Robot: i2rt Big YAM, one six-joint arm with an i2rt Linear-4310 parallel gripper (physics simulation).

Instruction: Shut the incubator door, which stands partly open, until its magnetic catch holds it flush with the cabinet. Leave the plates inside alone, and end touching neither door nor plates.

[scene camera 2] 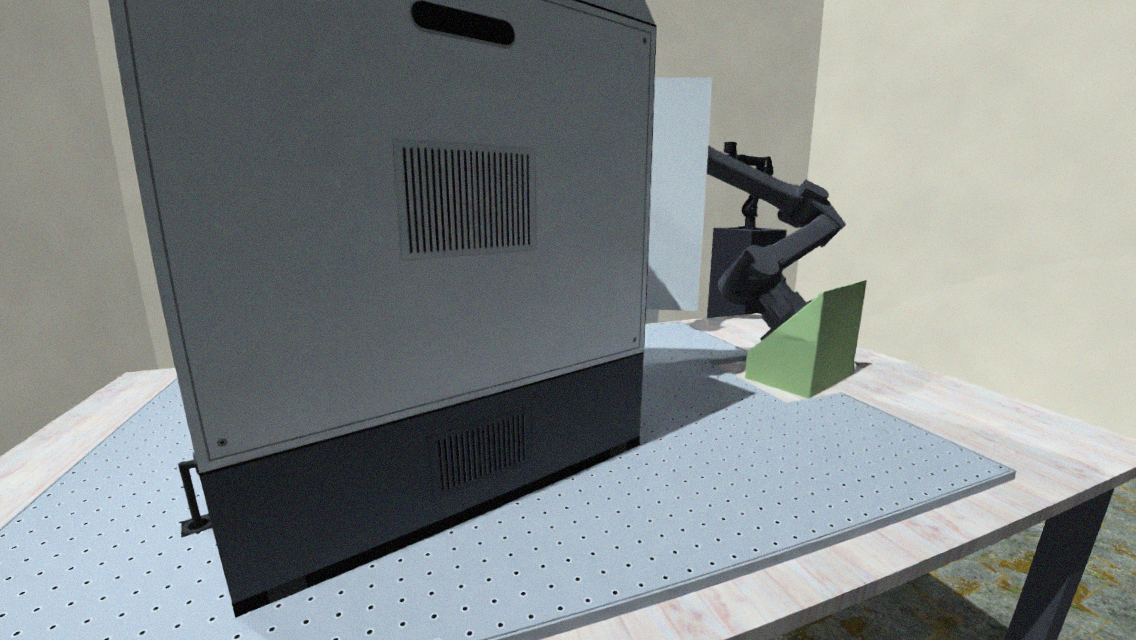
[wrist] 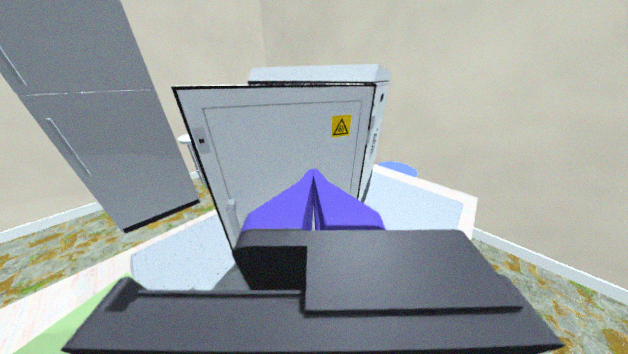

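Where they show: gripper, fingertip midpoint: (wrist: 313,176); arm's base at its link origin: (scene camera 2: 794,324).
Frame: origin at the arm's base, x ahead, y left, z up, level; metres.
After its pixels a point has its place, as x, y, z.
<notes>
The incubator cabinet (scene camera 2: 317,238) @(0.807, 0.157, 0.207) (wrist: 320,73) @(0.490, -0.101, 0.441) shows its vented back in scene camera 2, and its top and right side in the wrist view. Its door (scene camera 2: 679,198) @(0.264, -0.056, 0.236) (wrist: 280,145) @(0.327, -0.123, 0.327) stands open, sticking out past the cabinet's edge in scene camera 2. In the wrist view it bears a yellow warning label and a small dark-centred plate near its left edge. My gripper (wrist: 313,176) @(0.213, -0.272, 0.366) is shut and empty, its purple fingertips in front of the door's lower middle. Whether they touch the door cannot be told. In scene camera 2 the gripper is hidden behind the door. The plates do not show.
A green wedge block (scene camera 2: 818,341) @(0.062, 0.094, 0.000) (wrist: 65,322) @(-0.020, 0.073, 0.082) stands beside my arm's base. The perforated board (scene camera 2: 794,461) @(0.294, 0.231, -0.093) (wrist: 175,250) @(0.163, 0.285, -0.093) lies on the table (scene camera 2: 946,397) @(-0.160, 0.220, -0.106). A dark pedestal (scene camera 2: 747,274) bearing another arm stands behind. A tall grey cabinet (wrist: 110,130) and a stool (wrist: 185,138) stand at left.
</notes>
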